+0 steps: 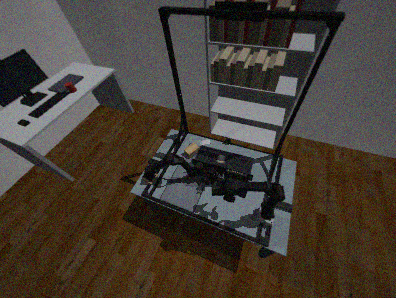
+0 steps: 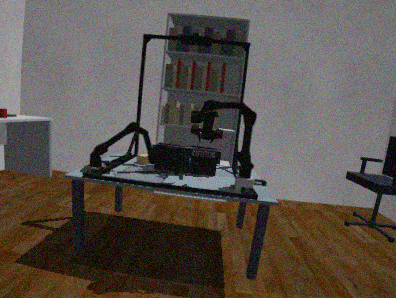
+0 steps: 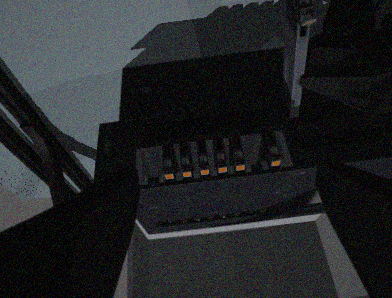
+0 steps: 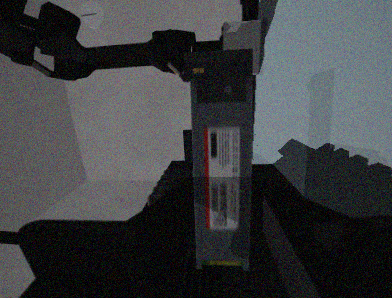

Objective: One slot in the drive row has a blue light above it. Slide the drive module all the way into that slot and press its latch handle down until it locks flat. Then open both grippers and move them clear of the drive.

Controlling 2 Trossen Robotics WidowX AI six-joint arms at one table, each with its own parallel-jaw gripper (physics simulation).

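Where they show: left gripper, fingertip midpoint: (image 2: 205, 141) (image 3: 227, 175) (image 4: 64, 54); right gripper, fingertip midpoint: (image 2: 189, 161) (image 3: 293, 66) (image 4: 221, 182); left arm's base, origin of the base link: (image 1: 266, 214) (image 2: 244, 176); right arm's base, origin of the base link: (image 1: 150, 176) (image 2: 95, 165).
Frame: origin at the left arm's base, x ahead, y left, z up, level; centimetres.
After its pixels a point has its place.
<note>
The black server chassis (image 1: 226, 162) @(x 36.8, y -23.7, z 10.2 cm) (image 2: 185, 162) @(x 39.4, y -18.7, z 0.2 cm) (image 3: 203, 88) @(x 27.7, y -19.4, z -1.8 cm) stands in the middle of the table (image 1: 238, 213) @(x 17.6, y 4.2, z -7.3 cm). Its drive row (image 3: 221, 161) @(x 28.2, y -17.9, z 9.1 cm) shows several seated drives with orange latch tabs and two grey gaps. A faint blue spot (image 3: 152, 182) @(x 21.4, y -19.7, z 9.7 cm) sits at the row's left end. My right gripper (image 1: 204, 177) is shut on the grey drive module (image 4: 221, 118) @(x 35.6, y -9.2, z 2.4 cm) (image 3: 298, 74) @(x 35.7, y -12.5, z 4.1 cm), which has a white label with a red stripe. The module is held beside the chassis, outside the row. My left gripper (image 2: 205, 136) @(x 26.6, y -3.3, z 18.0 cm) (image 1: 230, 196) is open and empty, high above the drive row.
A wooden block (image 1: 191, 149) @(x 72.3, y -32.7, z -1.1 cm) (image 2: 143, 158) @(x 72.6, y -27.1, z -2.6 cm) and a white card (image 1: 205, 142) @(x 65.6, y -49.0, z -7.2 cm) lie behind the chassis. A black frame (image 1: 170, 59) @(x 88.5, y -52.3, z 68.9 cm) spans the table. A bookshelf (image 1: 253, 109) stands behind it. A side table (image 1: 87, 77) with a red object (image 1: 70, 86) is far left.
</note>
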